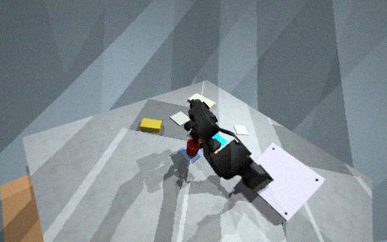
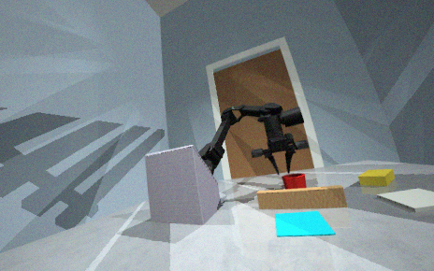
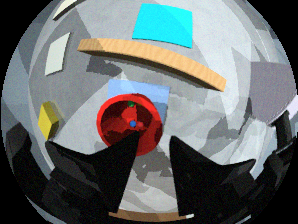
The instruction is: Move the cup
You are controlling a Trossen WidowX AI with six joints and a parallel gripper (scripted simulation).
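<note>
My gripper tip is now 3 cm short of the red cup and 4 cm above it. Also, from my gripper tip: blue patch 3 cm ahead, 9 cm below; then wooden block 1 cm ahead, 9 cm to the right, 7 cm below; then cyan pad 1 cm behind, 18 cm to the right, 9 cm below.
</note>
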